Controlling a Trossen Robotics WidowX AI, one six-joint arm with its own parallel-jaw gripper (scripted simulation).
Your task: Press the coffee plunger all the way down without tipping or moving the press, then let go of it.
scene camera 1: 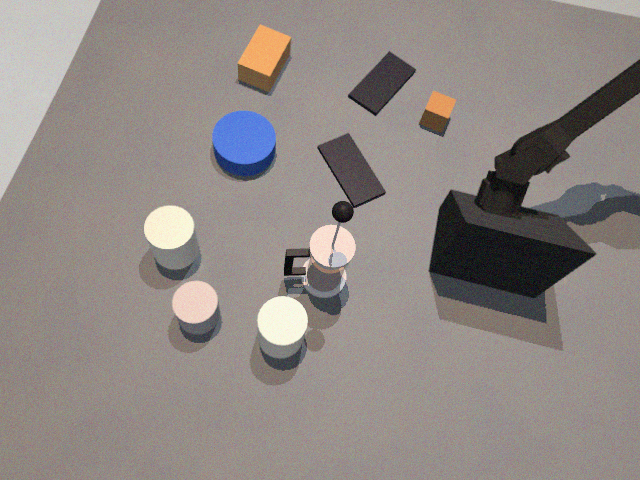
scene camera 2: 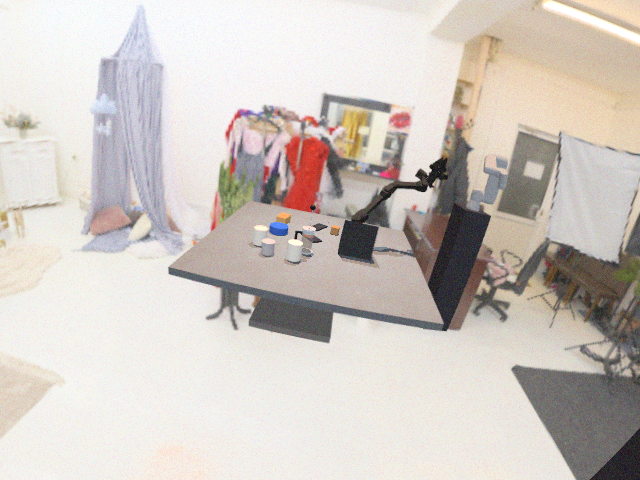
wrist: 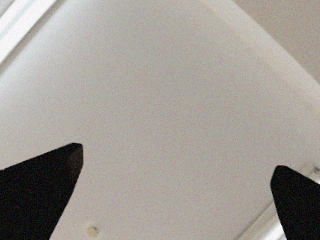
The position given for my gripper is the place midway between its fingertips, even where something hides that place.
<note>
My gripper [wrist: 179, 165] is open, holding nothing. I also see a coffee press [scene camera 1: 331, 248] and a blue cylinder [scene camera 1: 244, 142].
The wrist view does not show the coffee press: it is out of frame. The wrist view misses the blue cylinder: it is out of frame.
</note>
